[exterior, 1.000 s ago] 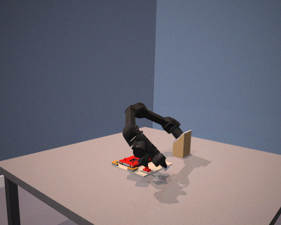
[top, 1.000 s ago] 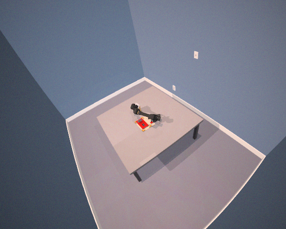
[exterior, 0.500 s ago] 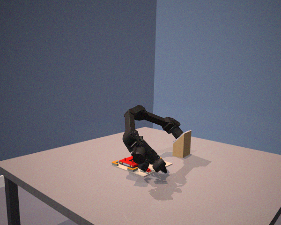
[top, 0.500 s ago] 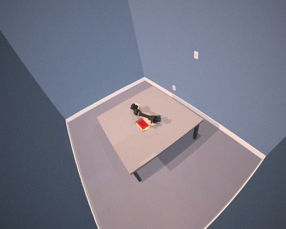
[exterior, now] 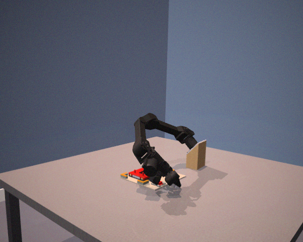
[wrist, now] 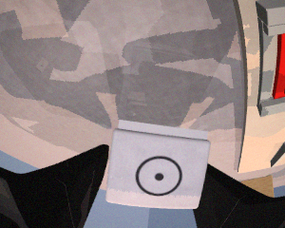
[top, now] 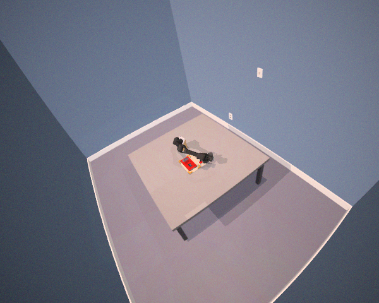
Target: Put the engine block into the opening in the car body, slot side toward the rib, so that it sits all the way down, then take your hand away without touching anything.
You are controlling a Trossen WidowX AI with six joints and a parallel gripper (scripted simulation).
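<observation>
Now: the grey engine block 2 cm ahead of my gripper tip and 1 cm to the right of it.
</observation>
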